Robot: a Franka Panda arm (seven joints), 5 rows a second.
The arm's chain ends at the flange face. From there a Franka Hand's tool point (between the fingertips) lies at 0.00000 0.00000 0.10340 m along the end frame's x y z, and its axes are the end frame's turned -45 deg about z.
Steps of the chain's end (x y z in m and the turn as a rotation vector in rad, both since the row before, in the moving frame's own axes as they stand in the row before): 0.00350, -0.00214, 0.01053, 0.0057, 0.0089, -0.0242; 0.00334, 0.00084, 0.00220, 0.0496, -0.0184, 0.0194; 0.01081, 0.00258, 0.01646, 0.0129, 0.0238, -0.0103; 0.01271, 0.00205, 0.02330, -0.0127, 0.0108, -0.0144; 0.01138, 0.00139, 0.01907, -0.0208, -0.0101, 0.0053
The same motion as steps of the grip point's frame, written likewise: 0.00506, 0.00118, 0.01052, -0.0023, 0.0103, -0.0242; 0.00410, -0.00199, 0.00206, 0.0481, 0.0221, 0.0194; 0.00851, 0.01025, 0.01642, -0.0077, 0.0260, -0.0103; 0.00741, 0.01216, 0.02329, -0.0166, -0.0013, -0.0144; 0.00480, 0.00981, 0.01904, -0.0076, -0.0218, 0.0053
